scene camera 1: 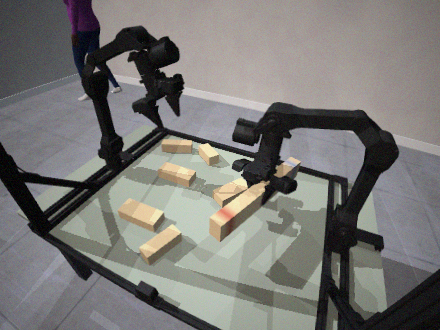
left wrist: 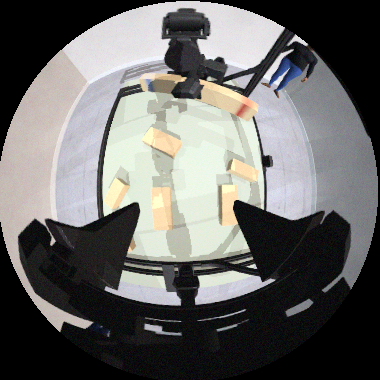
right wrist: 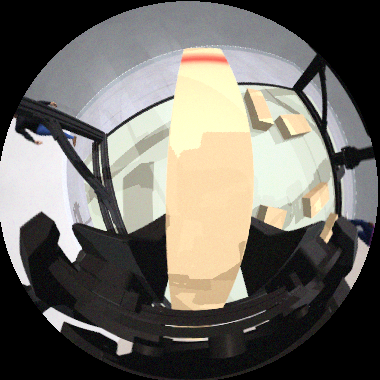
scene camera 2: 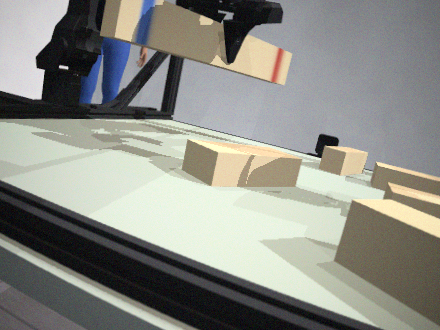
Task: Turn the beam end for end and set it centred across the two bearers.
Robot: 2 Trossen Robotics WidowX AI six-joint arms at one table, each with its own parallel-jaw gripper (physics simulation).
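Where they show: left gripper, fingertip midpoint: (scene camera 1: 170, 122) (left wrist: 186, 205); right gripper, fingertip midpoint: (scene camera 1: 256, 201) (left wrist: 201, 94) (right wrist: 203, 210) (scene camera 2: 221, 60); left arm's base, link origin: (scene camera 1: 114, 165) (left wrist: 185, 270) (right wrist: 334, 159); right arm's base, link origin: (scene camera 1: 337, 245) (scene camera 2: 58, 104).
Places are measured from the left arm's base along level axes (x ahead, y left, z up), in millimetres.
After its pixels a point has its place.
The long beam (scene camera 1: 237, 211) @(x 607, y -161, z 184 mm) (scene camera 2: 185, 37) @(x 651, y 44, z 146 mm) (left wrist: 225, 100) @(x 587, y -120, z 160 mm) (right wrist: 210, 165) @(x 621, y -84, z 183 mm) is held above the table. Its red-banded end is towards the front in scene camera 1, its blue-banded end towards the back right. My right gripper (scene camera 1: 266, 189) (scene camera 2: 226, 46) @(x 634, y -57, z 132 mm) (right wrist: 203, 210) @(x 634, y -57, z 132 mm) is shut on the beam between the bands. My left gripper (scene camera 1: 170, 120) @(x 318, y 0, z 284 mm) (left wrist: 186, 205) @(x 318, y 0, z 284 mm) is open and empty, high over the far left of the table. Two parallel blocks, one block (scene camera 1: 176, 174) @(x 285, y 54, z 19 mm) (left wrist: 161, 207) @(x 278, y 74, z 19 mm) and another block (scene camera 1: 141, 215) @(x 294, y -178, z 19 mm) (left wrist: 228, 205) @(x 278, y -158, z 19 mm), look like the bearers; no marks confirm this. Nothing lies on them.
A block (scene camera 1: 222, 194) @(x 495, y 33, z 19 mm) (scene camera 2: 260, 170) @(x 491, y 98, z 1 mm) (left wrist: 161, 141) @(x 508, y 75, z 19 mm) lies close to the beam in scene camera 1, lower down. Other loose blocks are a front block (scene camera 1: 160, 244) @(x 415, y -244, z 25 mm) (left wrist: 243, 170) @(x 403, y -222, z 25 mm), a back block (scene camera 1: 208, 153) @(x 341, y 235, z 28 mm) (left wrist: 117, 193) @(x 327, y 238, z 28 mm) and a far-left block (scene camera 1: 177, 146) @(x 176, y 236, z 15 mm). A black frame edges the table.
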